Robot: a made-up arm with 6 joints.
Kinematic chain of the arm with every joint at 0, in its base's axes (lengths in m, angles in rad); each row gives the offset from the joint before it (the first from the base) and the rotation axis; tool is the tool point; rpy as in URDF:
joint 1: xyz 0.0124 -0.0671 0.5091 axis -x
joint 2: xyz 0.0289 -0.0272 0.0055 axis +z
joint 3: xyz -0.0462 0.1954 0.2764 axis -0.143 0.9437 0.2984
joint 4: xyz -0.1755 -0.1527 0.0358 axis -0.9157 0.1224 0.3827
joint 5: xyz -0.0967 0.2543 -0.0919 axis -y
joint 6: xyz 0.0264 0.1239 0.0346 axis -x
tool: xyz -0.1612 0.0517 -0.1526 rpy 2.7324 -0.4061 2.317
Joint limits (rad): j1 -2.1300..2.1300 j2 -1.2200..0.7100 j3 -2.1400..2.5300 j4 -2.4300..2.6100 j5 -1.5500..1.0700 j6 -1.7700..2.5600
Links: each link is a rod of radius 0.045 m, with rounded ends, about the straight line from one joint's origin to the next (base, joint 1, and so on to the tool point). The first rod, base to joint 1, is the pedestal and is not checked.
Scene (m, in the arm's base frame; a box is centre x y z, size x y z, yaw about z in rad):
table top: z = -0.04
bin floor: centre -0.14 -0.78 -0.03 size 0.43 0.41 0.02 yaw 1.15
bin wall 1: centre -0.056 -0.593 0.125 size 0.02 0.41 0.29 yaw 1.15
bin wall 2: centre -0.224 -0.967 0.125 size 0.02 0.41 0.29 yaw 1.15
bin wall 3: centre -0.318 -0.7 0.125 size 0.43 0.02 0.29 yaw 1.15
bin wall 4: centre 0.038 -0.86 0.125 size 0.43 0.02 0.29 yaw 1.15
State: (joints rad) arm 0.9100 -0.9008 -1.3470 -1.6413 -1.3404 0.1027
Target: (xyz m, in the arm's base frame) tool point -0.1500 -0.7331 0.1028
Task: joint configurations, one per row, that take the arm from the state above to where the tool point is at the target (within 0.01 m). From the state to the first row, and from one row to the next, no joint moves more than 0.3 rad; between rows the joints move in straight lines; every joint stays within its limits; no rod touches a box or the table.
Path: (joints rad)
1: 0.6913 -0.6715 -1.2713 -1.7540 -1.3703 -0.1632
2: 0.4726 -0.4422 -1.1956 -1.8666 -1.4003 -0.4291
3: 0.2539 -0.2130 -1.1199 -1.9793 -1.4302 -0.6950
4: 0.0351 0.0163 -1.0443 -2.0920 -1.4602 -0.9608
5: -0.1836 0.2456 -0.9686 -2.2047 -1.4901 -1.2267
6: -0.4023 0.4749 -0.8929 -2.3173 -1.5201 -1.4926
7: -0.6210 0.7042 -0.8172 -2.4300 -1.5500 -1.7585
8: -0.8322 0.7061 -0.7069 -2.4300 -1.5500 -1.5415
9: -1.0433 0.7081 -0.5966 -2.4300 -1.5500 -1.3244
10: -1.2545 0.7100 -0.4862 -2.4300 -1.5500 -1.1074

